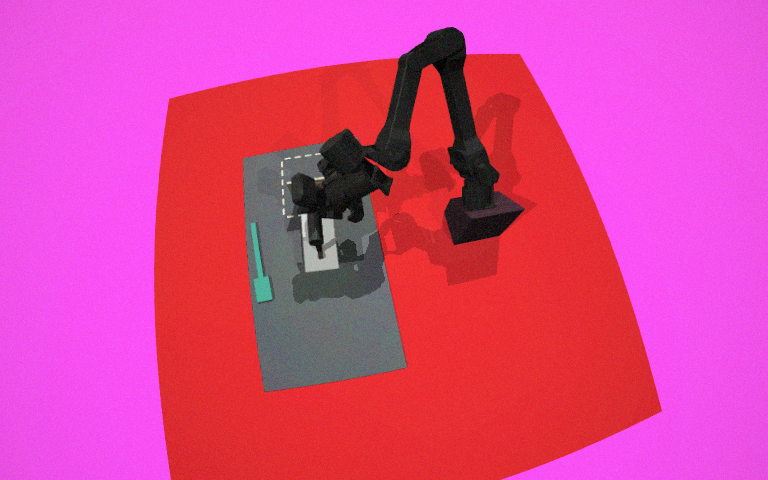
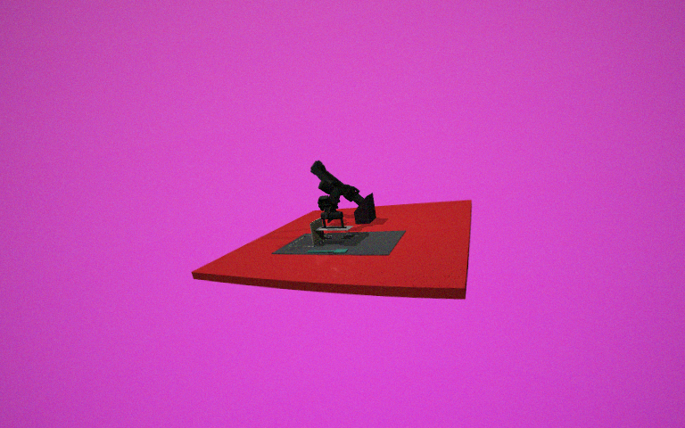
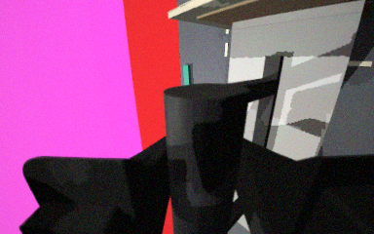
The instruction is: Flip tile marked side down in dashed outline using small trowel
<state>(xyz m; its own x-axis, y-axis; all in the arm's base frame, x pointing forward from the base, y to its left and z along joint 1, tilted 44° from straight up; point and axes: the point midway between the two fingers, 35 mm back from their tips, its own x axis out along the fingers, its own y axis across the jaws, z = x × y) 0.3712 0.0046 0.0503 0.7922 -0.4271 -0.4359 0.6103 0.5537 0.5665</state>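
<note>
Right now my gripper tip is 20 mm past the tile, 90 mm to the left of it and 60 mm above it. Also, from my gripper tip: grey mat: 50 mm to the left, 140 mm below; then teal trowel: 140 mm ahead, 80 mm to the left, 110 mm below.
</note>
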